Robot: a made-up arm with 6 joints.
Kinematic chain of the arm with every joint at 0, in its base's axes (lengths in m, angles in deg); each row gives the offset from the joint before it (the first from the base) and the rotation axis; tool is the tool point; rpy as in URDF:
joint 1: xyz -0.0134 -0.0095 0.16 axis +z
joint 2: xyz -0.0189 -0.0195 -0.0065 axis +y
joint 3: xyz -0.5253 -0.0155 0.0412 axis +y
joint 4: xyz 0.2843 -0.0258 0.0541 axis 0.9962 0 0.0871
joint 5: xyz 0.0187 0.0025 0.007 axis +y
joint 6: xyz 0.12 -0.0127 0.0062 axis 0.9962 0 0.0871
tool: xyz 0.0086 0.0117 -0.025 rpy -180 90 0
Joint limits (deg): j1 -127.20..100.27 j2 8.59..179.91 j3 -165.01..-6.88 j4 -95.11..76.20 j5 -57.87..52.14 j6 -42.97..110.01
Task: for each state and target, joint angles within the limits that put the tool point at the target. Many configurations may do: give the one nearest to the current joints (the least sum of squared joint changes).
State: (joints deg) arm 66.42 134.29 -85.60 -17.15 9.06 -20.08
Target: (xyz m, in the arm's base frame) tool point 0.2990 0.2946 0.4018
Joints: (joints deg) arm 55.90 99.43 -60.28 -15.80 22.32 -19.91
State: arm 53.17 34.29 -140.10 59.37 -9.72 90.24
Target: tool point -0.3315 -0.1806 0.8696
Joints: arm 21.53 29.32 -96.46 56.63 10.20 86.38
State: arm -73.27 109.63 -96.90 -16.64 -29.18 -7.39
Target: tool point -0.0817 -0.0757 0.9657
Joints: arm -95.76 62.86 -97.94 -8.86 -25.17 -14.34
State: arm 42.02 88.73 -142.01 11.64 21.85 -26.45
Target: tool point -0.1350 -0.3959 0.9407
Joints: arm 63.77 43.00 -140.76 6.78 33.60 -27.76
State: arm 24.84 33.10 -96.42 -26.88 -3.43 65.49
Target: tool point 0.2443 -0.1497 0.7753
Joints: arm -17.59 73.36 -82.33 -31.21 8.93 62.48
